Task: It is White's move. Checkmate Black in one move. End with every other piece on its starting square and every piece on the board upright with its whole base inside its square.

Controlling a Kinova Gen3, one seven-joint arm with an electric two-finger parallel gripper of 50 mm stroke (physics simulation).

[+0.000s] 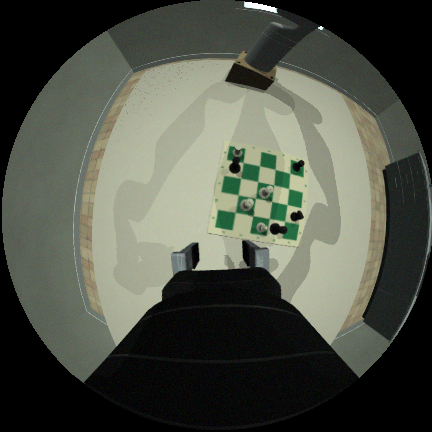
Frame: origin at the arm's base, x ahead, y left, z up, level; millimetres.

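Seen in the pictures: gripper, between the fingertips: (220,250); arm's base, origin of its link: (257,63).
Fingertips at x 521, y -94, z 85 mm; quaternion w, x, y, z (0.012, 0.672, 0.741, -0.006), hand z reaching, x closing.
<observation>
Pixels of each thing's middle, then the offset from my fingertips to it. "spot": a spot on its surface instead.
- cream chessboard, middle of its body: (264,191) dx -102, dy +89, dz -157 mm
- far left corner square, a spot on its surface: (237,152) spot: dx -184, dy +26, dz -140 mm
- centre square, a spot on its surface: (266,192) spot: dx -92, dy +83, dz -117 mm
The green and cream chessboard (243,221) lies ahead and to the right of my gripper. My gripper (220,250) is open and empty, left of and below the board's near edge. White pieces stand on the far left corner square (237,152), the centre square (266,192), a green square (246,204) nearer the left, and the middle square of the near row (261,227). Black pieces are a dark one (235,166) beside the far left corner piece, one (298,165) at the far right corner, one (297,216) at the right edge and one (278,229) in the near row. Piece types are too small to tell.
A grey robot arm base (263,47) stands on a brown block (250,74) beyond the board. A dark panel (407,240) is at the far right. Arm shadows fall across the pale table and around the board.
</observation>
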